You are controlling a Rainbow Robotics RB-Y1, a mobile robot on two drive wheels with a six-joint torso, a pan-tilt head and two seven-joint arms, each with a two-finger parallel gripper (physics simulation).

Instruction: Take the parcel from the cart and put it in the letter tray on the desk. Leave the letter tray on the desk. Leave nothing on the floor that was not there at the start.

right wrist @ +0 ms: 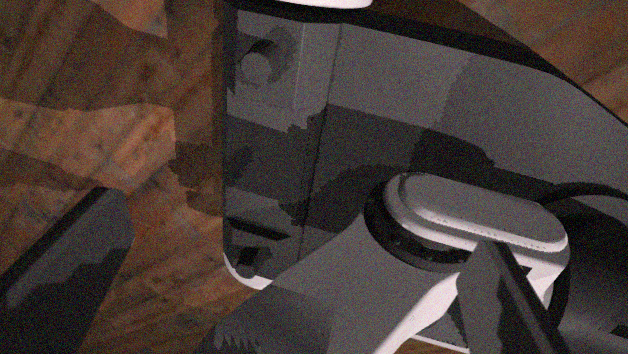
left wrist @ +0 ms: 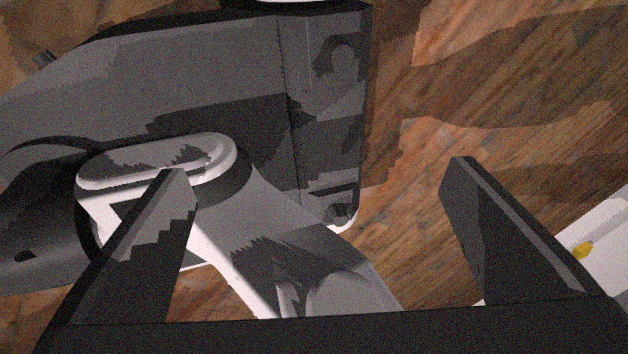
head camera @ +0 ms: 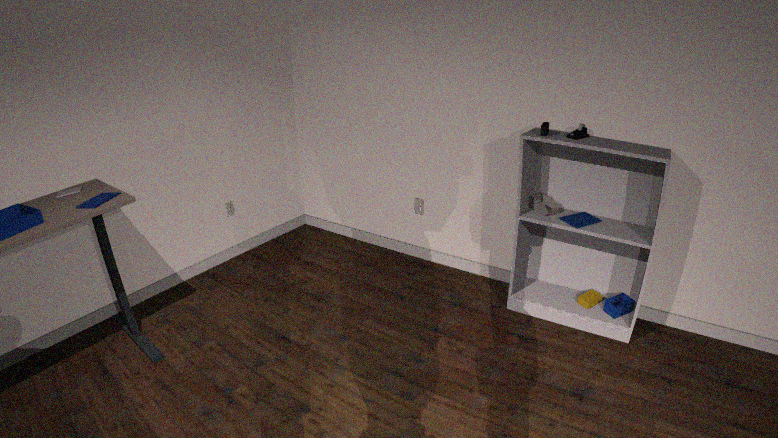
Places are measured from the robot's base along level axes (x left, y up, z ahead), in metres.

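Where they show: left gripper, fingertip midpoint: (left wrist: 318, 180); right gripper, fingertip midpoint: (right wrist: 299, 238).
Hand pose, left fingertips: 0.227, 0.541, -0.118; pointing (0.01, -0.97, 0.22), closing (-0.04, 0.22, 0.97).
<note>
After its pixels a point has its place, as x, y, z.
Part of the desk (head camera: 59, 217) {1.455, 0.951, 1.477} shows at the left edge of the head view. A blue box-like thing (head camera: 21, 221) {1.564, 0.997, 1.334}, cut off by the frame edge, stands on it; I cannot tell whether it is the letter tray. A flat blue item (head camera: 99, 200) {1.322, 0.959, 1.661} lies near the desk's right end. The cart and the parcel do not show in these views. My left gripper (left wrist: 318, 180) {0.227, 0.541, -0.118} is open, with nothing between its fingers. My right gripper (right wrist: 299, 238) {-0.241, 0.539, -0.126} is open and empty too. Both hang over the floor beside my own base, away from the desk.
A white shelf unit (head camera: 585, 231) {-1.135, 0.608, 1.678} stands against the wall at the right. It holds a flat blue item (head camera: 580, 219) {-1.171, 0.621, 1.808}, a yellow block (head camera: 589, 298) {-1.278, 0.145, 1.723}, a blue box (head camera: 619, 305) {-1.474, 0.103, 1.657} and small dark things on top. A dark desk leg (head camera: 112, 266) {1.467, 0.519, 1.802} reaches the wooden floor.
</note>
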